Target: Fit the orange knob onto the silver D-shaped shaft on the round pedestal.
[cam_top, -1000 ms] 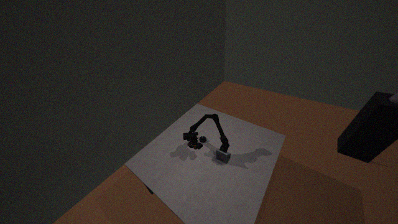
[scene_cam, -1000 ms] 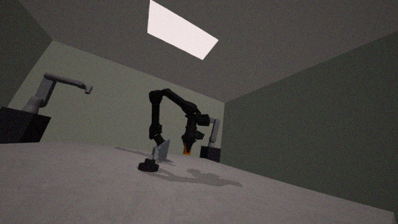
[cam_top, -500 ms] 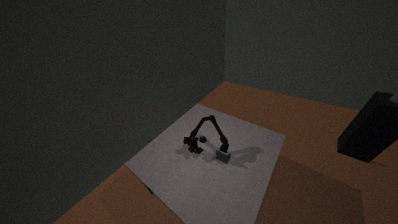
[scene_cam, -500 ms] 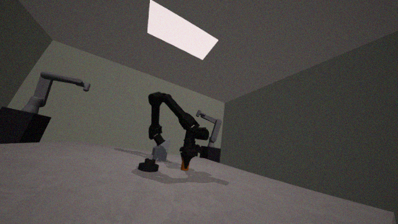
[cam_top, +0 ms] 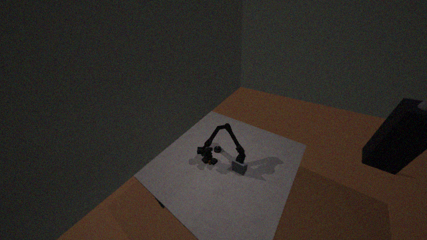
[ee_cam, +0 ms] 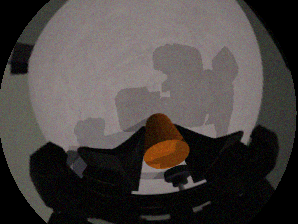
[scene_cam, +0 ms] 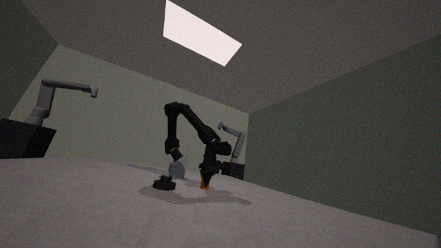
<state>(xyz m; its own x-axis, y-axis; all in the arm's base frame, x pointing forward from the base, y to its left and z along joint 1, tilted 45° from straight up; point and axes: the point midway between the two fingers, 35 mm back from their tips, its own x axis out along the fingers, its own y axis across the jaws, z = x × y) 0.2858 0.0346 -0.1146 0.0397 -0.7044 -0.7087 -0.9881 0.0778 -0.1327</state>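
My gripper tip is 3 cm below the orange knob. From my gripper tip the other things lie so: round pedestal 18 cm to the right, 4 cm ahead, 2 cm above.
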